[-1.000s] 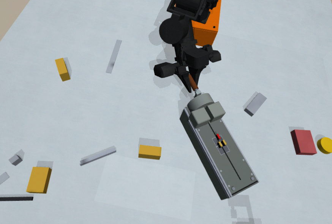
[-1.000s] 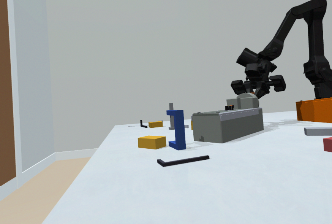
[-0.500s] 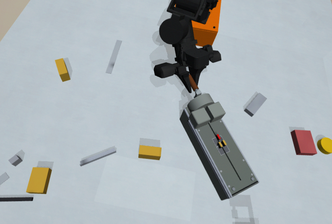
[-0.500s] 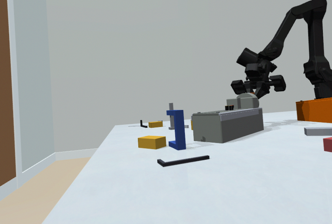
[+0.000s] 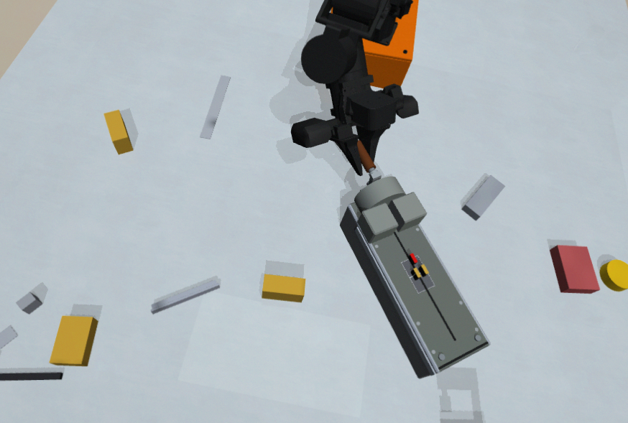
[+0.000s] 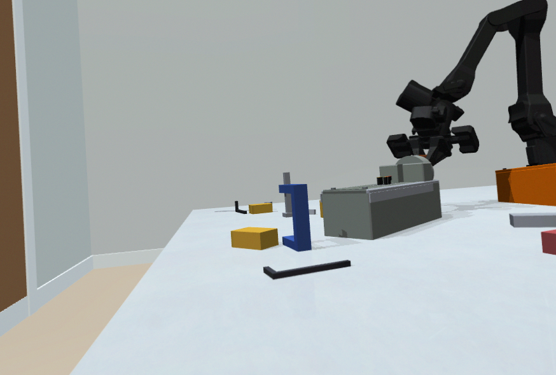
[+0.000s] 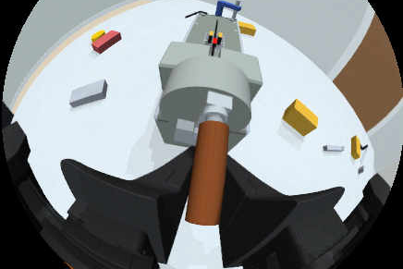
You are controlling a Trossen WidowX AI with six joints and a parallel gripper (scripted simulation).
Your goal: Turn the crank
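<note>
Now: gripper tip 10 mm past the brown handle, 10 mm to the left of it and 30 mm below it. Also, from my gripper tip: red pointer: 100 mm ahead, 110 mm to the left, 10 mm below; grey block: 100 mm behind, 210 mm to the left, 90 mm below; blue clamp: 280 mm ahead, 260 mm to the left, 40 mm below.
</note>
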